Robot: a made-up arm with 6 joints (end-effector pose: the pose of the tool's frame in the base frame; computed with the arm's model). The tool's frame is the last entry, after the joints.
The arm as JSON. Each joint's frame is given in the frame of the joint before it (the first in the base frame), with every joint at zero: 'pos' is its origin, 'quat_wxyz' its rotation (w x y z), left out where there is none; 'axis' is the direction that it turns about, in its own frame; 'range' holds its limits. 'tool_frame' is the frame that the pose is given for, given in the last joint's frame.
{
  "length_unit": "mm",
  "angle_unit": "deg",
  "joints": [
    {
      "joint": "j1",
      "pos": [
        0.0,
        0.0,
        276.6
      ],
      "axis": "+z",
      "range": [
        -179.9,
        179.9
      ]
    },
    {
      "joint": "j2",
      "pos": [
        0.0,
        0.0,
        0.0
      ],
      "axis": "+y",
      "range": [
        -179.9,
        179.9
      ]
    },
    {
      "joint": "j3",
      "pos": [
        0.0,
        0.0,
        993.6
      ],
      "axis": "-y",
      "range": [
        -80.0,
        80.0
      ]
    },
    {
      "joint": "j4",
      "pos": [
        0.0,
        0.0,
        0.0
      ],
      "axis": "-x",
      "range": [
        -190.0,
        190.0
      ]
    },
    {
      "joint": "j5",
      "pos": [
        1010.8,
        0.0,
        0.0
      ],
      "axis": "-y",
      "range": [
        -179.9,
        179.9
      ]
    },
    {
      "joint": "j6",
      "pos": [
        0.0,
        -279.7,
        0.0
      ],
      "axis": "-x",
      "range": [
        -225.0,
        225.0
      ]
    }
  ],
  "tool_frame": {
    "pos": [
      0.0,
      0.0,
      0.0
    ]
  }
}
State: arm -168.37 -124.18 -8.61 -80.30 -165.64 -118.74
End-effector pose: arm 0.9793 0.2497 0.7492 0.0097 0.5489 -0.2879 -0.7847
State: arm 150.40 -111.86 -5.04 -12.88 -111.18 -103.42
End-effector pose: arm 1.1389 -0.3334 0.8922 0.1296 0.0902 0.7589 0.6318
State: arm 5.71 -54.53 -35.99 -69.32 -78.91 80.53
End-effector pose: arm 0.2410 -0.0752 0.9265 0.7545 -0.1750 0.0307 0.6318
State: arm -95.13 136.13 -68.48 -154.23 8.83 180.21
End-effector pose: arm 0.2669 0.1565 0.0918 0.0249 -0.7097 -0.6067 -0.3571
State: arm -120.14 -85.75 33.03 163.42 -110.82 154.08
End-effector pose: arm 1.0088 1.2037 1.1977 0.0349 0.7332 0.4765 -0.4839
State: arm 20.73 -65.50 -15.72 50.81 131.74 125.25
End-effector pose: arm -0.3274 -0.3129 1.6004 0.1673 0.0164 0.6792 0.7145
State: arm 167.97 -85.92 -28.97 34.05 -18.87 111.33
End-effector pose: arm 0.6068 0.1076 1.2800 0.3905 -0.0646 -0.8747 0.2797
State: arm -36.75 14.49 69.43 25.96 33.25 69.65
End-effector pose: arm 0.4337 -0.6377 2.1363 0.2926 -0.7190 -0.3223 -0.5418
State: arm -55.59 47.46 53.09 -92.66 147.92 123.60
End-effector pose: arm 1.0084 -1.4492 0.7695 0.1788 -0.1077 -0.2661 0.9411
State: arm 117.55 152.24 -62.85 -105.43 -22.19 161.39
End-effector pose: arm 0.0308 -0.2200 0.1990 0.4094 0.5996 -0.6817 -0.0901
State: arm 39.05 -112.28 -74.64 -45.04 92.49 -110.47
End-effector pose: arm 0.1260 -0.1523 0.3605 0.2503 -0.6923 0.4150 -0.5346
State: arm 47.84 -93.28 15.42 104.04 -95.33 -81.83
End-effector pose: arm -1.1061 -1.1205 1.0902 0.5412 0.7059 -0.2985 -0.3460
